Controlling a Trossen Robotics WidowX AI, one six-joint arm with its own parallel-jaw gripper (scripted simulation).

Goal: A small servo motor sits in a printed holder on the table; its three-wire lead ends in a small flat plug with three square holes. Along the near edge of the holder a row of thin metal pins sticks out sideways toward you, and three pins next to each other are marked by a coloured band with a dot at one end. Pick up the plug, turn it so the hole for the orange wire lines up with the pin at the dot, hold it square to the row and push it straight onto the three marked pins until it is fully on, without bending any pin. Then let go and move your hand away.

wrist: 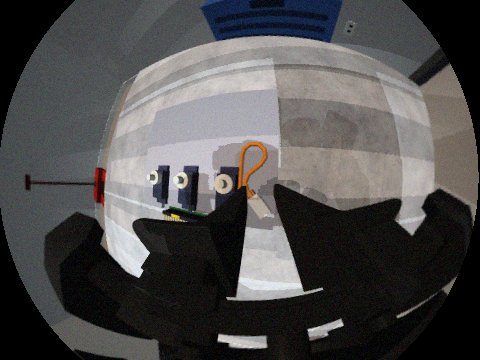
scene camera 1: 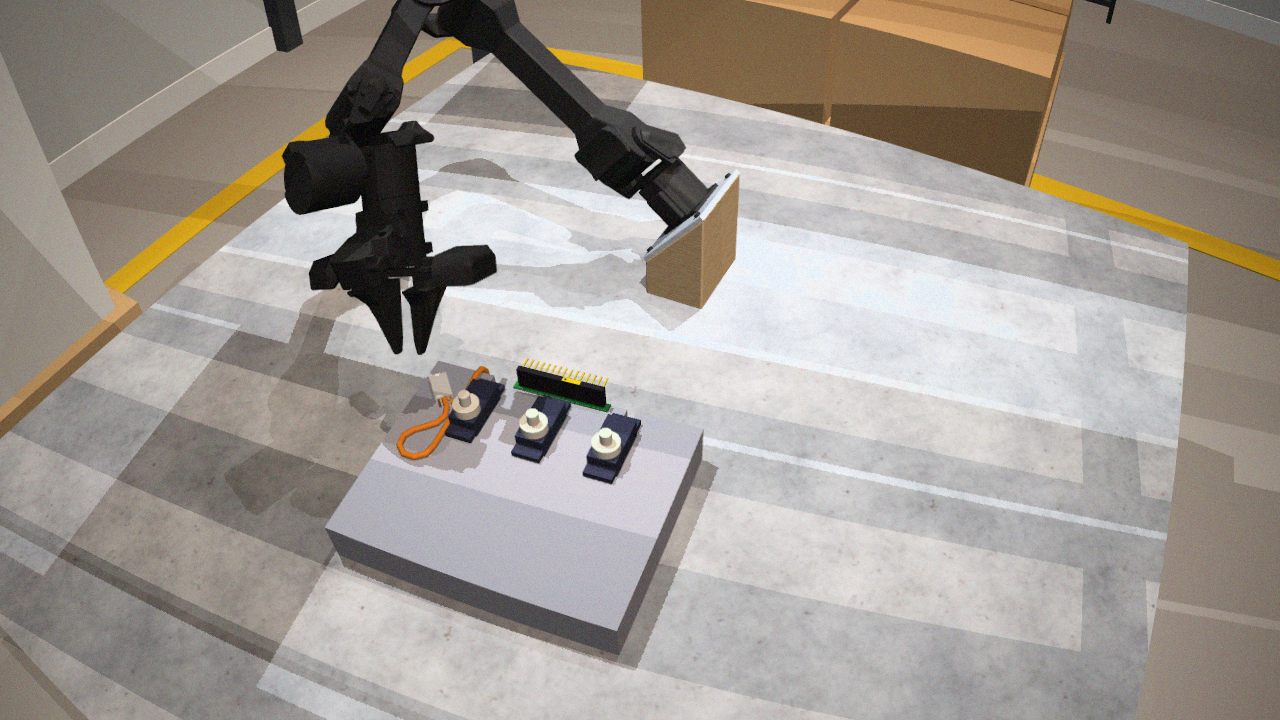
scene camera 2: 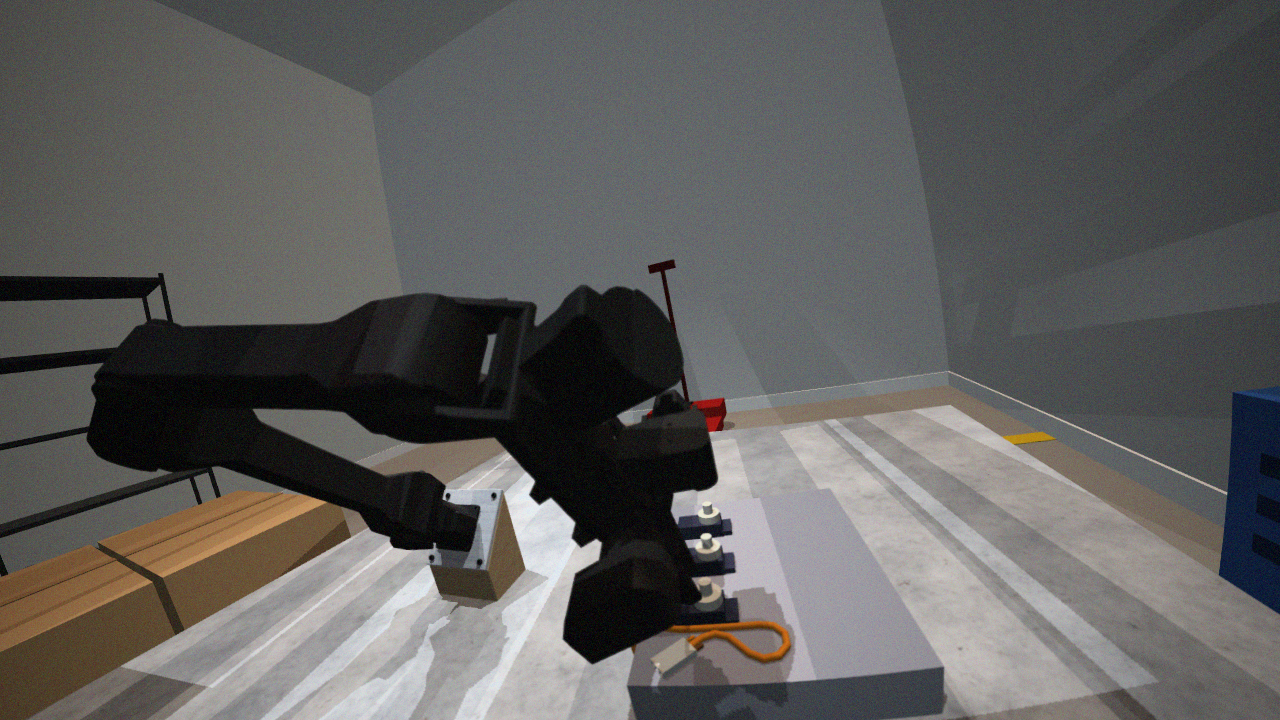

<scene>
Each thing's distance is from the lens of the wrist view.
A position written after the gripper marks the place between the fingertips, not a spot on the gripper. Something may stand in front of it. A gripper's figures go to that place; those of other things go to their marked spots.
gripper [wrist: 260, 190]: 10 cm
grey holder block [wrist: 210, 132]: 22 cm
</scene>
